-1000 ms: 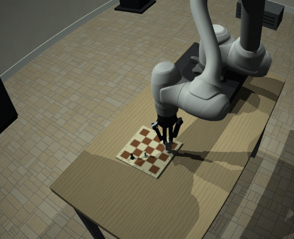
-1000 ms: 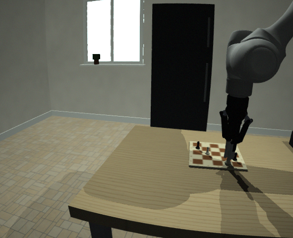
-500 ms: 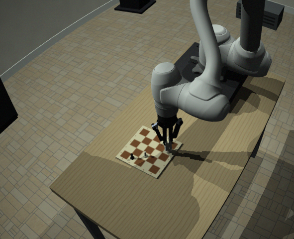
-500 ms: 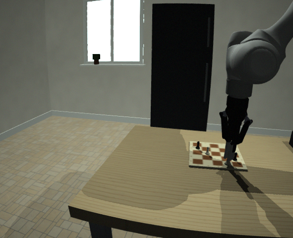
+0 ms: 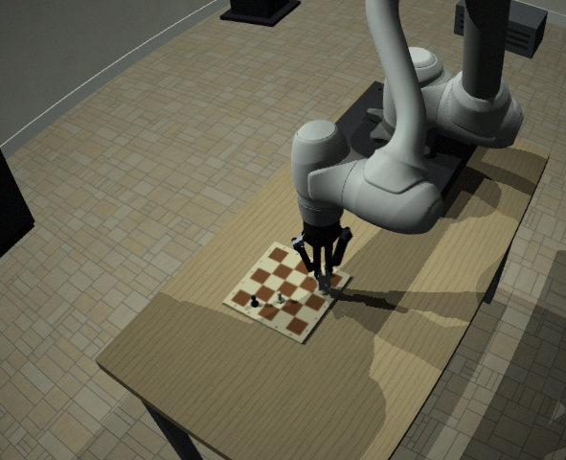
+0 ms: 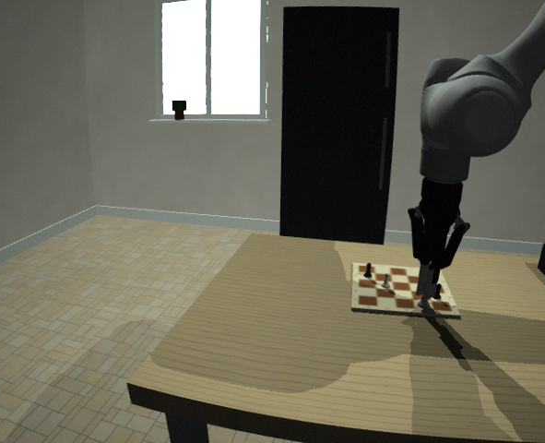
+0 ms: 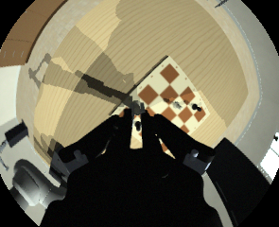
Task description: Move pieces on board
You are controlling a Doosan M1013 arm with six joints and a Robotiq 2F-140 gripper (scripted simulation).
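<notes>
Now: hand 3 cm above the tall white piece. The rest, counted from my hand: small white piece 8 cm to the right, 7 cm ahead, 4 cm below; small chessboard 8 cm to the right, 6 cm below, 3 cm ahead.
</notes>
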